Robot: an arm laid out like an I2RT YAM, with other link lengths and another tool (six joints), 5 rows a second.
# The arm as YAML. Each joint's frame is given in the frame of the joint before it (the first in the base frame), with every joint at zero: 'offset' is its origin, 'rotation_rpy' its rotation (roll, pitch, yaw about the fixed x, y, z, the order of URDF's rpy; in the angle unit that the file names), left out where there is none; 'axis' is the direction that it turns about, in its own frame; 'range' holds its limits. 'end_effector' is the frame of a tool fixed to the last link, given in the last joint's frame.
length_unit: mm
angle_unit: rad
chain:
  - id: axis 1
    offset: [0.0, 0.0, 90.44]
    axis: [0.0, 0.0, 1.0]
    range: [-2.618, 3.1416]
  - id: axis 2
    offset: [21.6, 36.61, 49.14]
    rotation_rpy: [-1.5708, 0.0, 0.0]
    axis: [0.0, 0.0, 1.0]
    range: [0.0, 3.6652]
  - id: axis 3
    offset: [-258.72, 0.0, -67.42]
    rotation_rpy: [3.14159, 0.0, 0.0]
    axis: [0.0, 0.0, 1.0]
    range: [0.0, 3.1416]
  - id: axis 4
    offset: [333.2, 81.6, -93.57]
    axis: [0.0, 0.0, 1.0]
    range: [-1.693, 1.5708]
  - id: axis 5
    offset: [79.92, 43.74, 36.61]
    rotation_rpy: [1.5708, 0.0, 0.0]
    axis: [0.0, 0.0, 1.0]
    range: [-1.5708, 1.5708]
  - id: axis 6
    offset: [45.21, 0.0, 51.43]
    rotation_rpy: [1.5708, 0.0, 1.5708]
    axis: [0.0, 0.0, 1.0]
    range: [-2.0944, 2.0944]
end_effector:
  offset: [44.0, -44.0, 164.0]
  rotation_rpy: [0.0, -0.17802, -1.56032]
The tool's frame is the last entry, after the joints.
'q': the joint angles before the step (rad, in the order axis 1, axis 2, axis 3, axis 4, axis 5, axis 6). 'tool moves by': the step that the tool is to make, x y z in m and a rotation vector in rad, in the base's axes. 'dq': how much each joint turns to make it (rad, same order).
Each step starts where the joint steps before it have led.
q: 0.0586, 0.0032, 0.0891, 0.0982, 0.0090, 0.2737
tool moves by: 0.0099, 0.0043, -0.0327, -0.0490, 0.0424, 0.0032
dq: 0.0003, 0.0005, -0.0684, 0.0239, -0.0103, -0.0454
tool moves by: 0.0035, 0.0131, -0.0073, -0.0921, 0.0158, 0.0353
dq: 0.0003, -0.0011, -0.0162, -0.0082, -0.0463, -0.0858
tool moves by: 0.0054, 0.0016, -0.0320, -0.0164, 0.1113, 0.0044
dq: -0.0007, 0.0004, 0.0002, -0.1124, -0.0057, -0.0095
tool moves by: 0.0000, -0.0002, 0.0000, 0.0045, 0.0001, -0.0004
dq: 0.0003, 0.0006, 0.0005, 0.0006, 0.0007, 0.0045
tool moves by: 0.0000, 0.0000, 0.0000, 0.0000, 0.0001, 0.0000
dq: 0.0000, 0.0001, 0.0001, -0.0001, 0.0000, 0.0000
